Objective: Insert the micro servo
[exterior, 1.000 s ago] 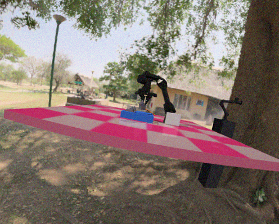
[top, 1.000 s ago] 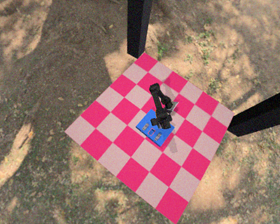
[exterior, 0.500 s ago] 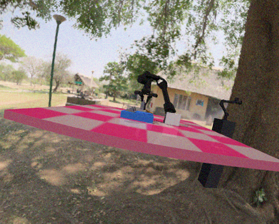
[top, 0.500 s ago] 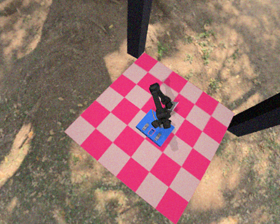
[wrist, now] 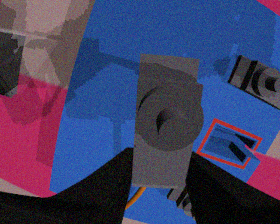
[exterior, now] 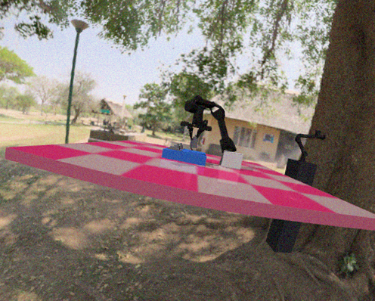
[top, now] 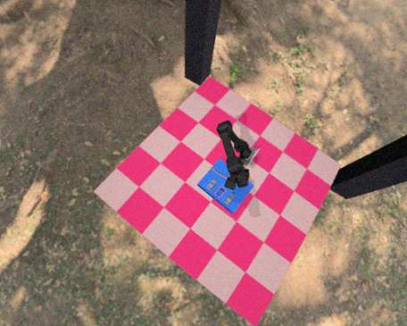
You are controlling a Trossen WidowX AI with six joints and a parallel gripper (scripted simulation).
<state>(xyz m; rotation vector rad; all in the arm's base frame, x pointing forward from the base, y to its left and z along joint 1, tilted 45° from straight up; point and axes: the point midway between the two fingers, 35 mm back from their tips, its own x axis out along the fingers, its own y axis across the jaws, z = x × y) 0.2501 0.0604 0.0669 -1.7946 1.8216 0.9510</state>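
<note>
My gripper tip is now 10 mm past the blue robot deck and 100 mm above it.
</note>
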